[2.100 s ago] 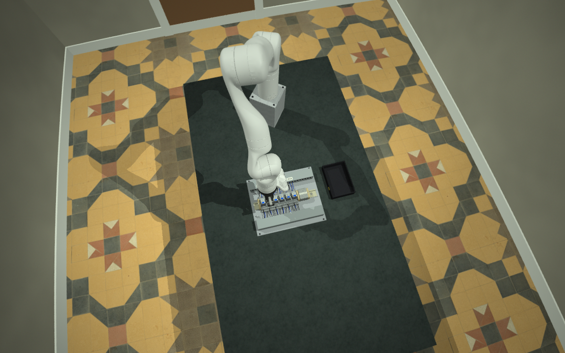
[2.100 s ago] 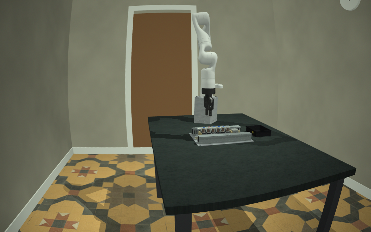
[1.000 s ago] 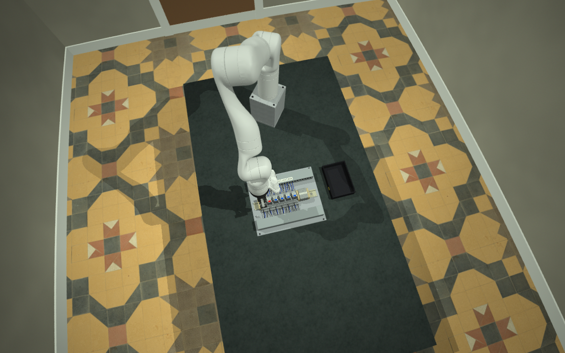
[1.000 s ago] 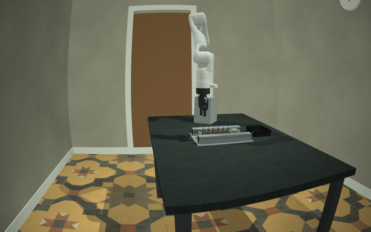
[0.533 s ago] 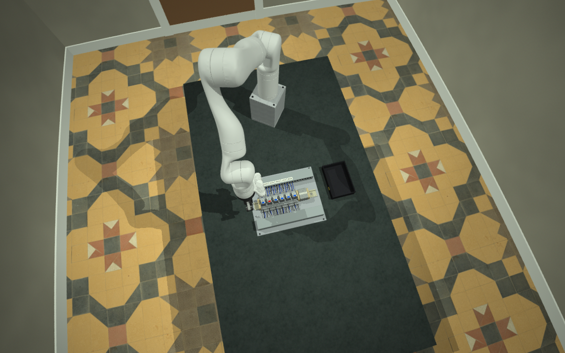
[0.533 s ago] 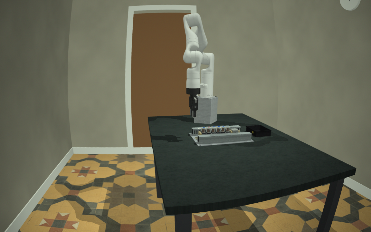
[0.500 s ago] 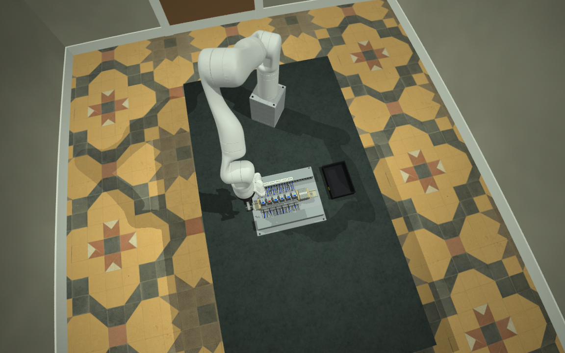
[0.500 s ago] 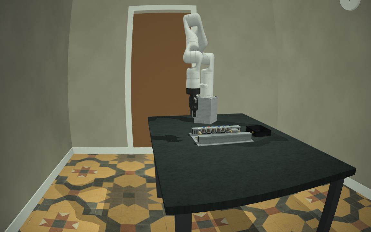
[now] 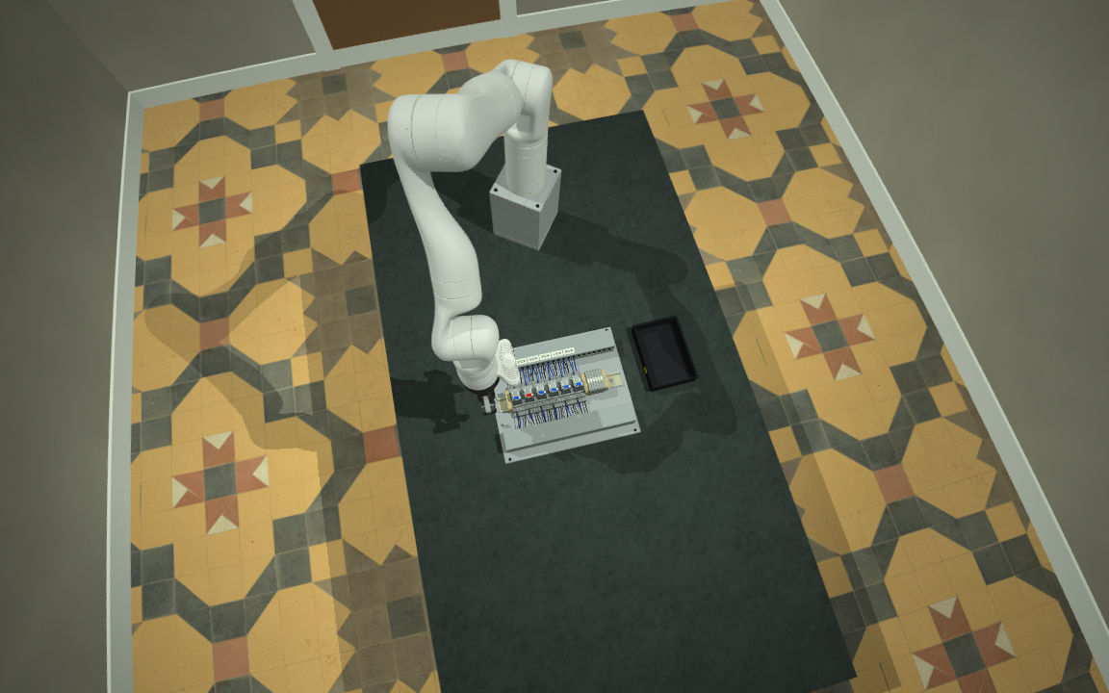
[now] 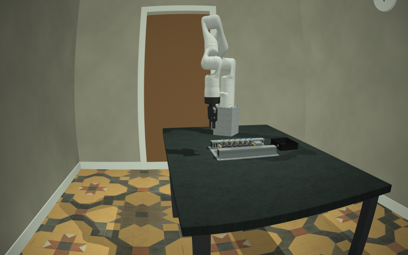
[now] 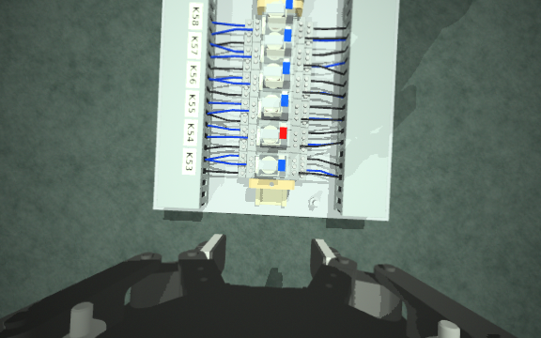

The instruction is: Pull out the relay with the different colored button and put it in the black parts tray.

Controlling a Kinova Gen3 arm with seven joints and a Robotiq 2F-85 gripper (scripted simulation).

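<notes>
Now: hand 10 mm short of the clear relay, 80 mm to the right of it and 90 mm above it. Round my hand: panel 30 mm ahead, 160 mm to the left, 140 mm below; then black parts tray 40 mm ahead, 420 mm to the left, 120 mm below.
</notes>
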